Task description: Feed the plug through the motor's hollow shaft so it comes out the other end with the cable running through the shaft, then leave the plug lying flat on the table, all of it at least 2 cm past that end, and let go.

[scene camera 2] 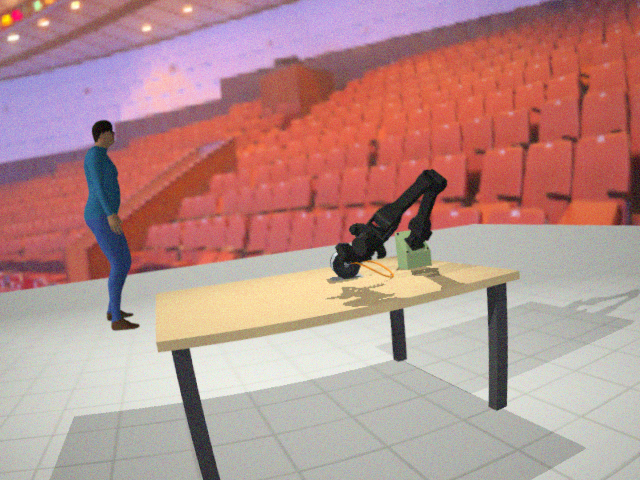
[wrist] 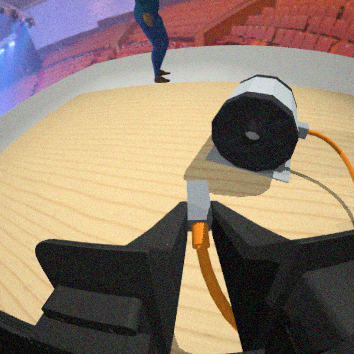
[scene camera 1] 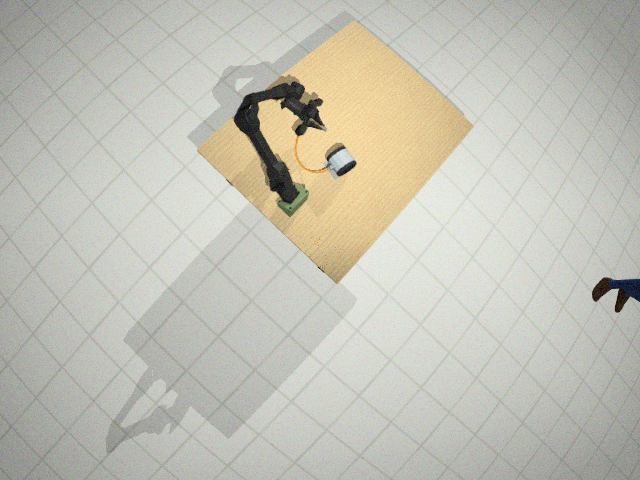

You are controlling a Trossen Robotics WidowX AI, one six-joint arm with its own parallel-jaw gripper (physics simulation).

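Frame: origin at the arm's base, x ahead, y left, z up, level; millimetres.
Seen in the pictures: gripper, fingertip midpoint: [scene camera 2: 348, 262] [wrist: 197, 207] [scene camera 1: 323, 128]; arm's base, link origin: [scene camera 2: 414, 242] [scene camera 1: 290, 197].
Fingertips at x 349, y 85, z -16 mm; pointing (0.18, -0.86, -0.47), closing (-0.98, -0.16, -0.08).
Note:
Pixels of each thing's top centre, then the offset from my fingertips to it. Level surfaces: height alone.
- motor, top centre: [wrist: 265, 84] [scene camera 2: 344, 250] [scene camera 1: 343, 157] 70 mm back, 156 mm right, 25 mm up
- grey plug, top centre: [wrist: 197, 197] 0 mm ahead, 2 mm right, 8 mm up
- wooden table, surface height: 77 mm down
The motor [scene camera 1: 340, 160] [scene camera 2: 345, 265] [wrist: 255, 131] is a light cylinder with black end caps, lying on its side on a small grey base. In the wrist view its near cap faces the camera, with the shaft's small hole [wrist: 252, 135] at its middle. My gripper [scene camera 1: 324, 129] [wrist: 197, 207] is shut on the grey plug [wrist: 198, 200] at its cable end; the plug's front points away from the fingers. The plug is outside the shaft, in front of and to the left of the near cap in the wrist view. The orange cable [scene camera 1: 298, 157] [scene camera 2: 379, 267] [wrist: 330, 143] curves from the motor's side to the plug.
The wooden table [scene camera 1: 403, 98] [scene camera 2: 232, 304] [wrist: 90, 150] carries the arm's green base block [scene camera 1: 293, 201] [scene camera 2: 413, 253]. The block stands at one table edge. A person [scene camera 2: 103, 206] [wrist: 157, 42] stands on the floor beyond the table.

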